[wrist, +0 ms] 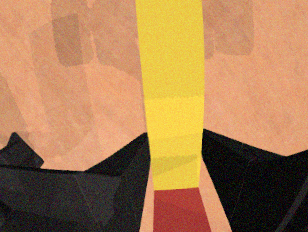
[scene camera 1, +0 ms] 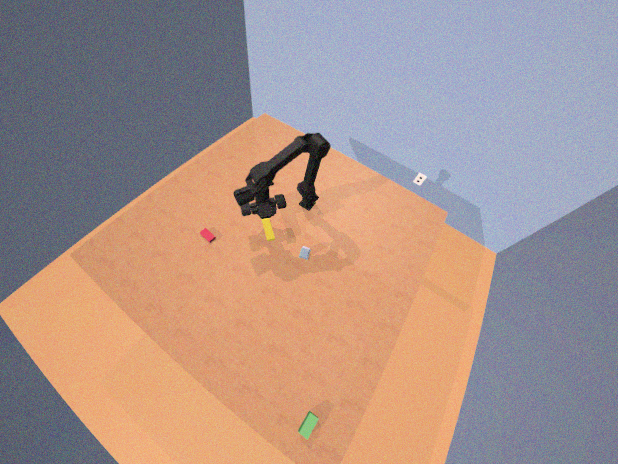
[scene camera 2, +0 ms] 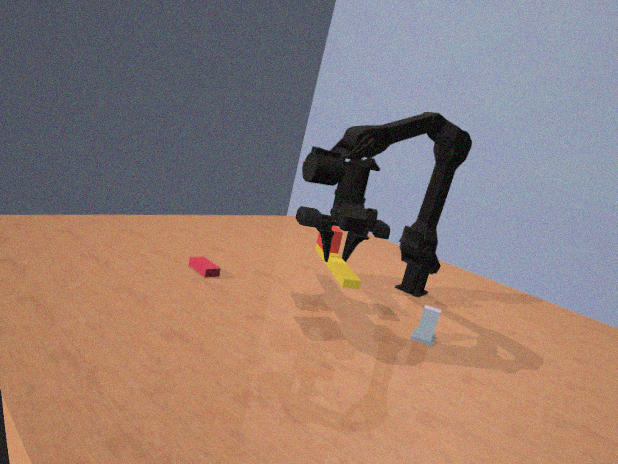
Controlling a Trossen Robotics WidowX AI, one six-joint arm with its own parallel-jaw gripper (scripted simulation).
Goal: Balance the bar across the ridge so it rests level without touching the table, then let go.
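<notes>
My gripper's carrying a bar, and you'd see that gripper in the wrist view too.
</notes>
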